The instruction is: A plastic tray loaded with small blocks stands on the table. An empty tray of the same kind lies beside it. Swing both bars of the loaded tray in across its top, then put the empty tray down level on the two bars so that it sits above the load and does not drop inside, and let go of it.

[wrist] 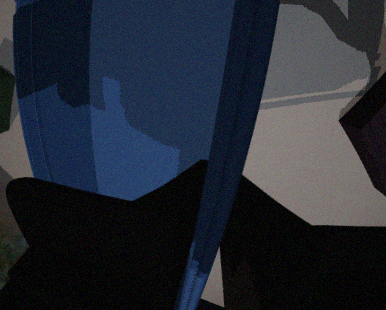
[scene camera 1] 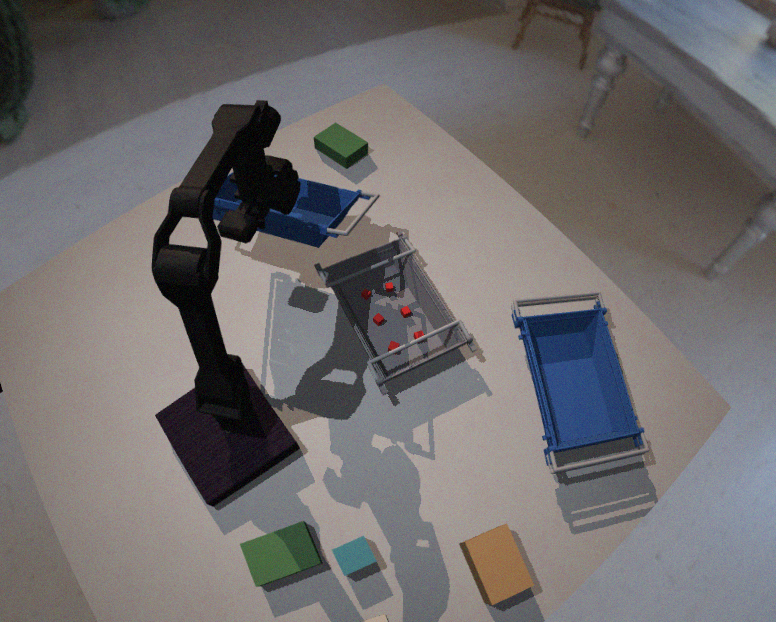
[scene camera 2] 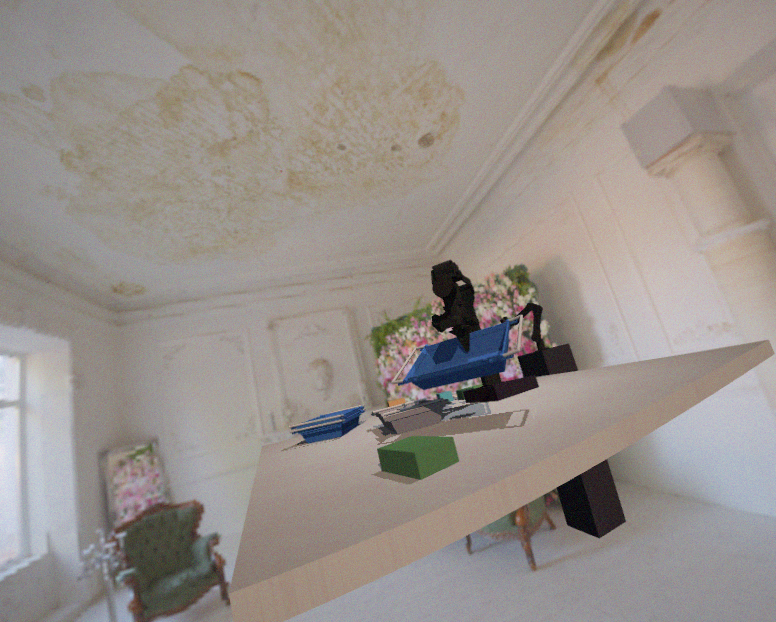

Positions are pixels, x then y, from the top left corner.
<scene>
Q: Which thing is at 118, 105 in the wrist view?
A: A blue tray.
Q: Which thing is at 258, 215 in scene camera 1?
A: The gripper.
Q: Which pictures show the blue tray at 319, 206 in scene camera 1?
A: The wrist view, scene camera 1 and scene camera 2: all of them.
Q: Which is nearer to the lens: the blue tray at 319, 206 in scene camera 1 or the teal block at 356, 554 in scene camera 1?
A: The teal block.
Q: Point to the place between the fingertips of the gripper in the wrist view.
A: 212, 169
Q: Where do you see a blue tray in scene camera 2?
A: At 446, 362
</scene>
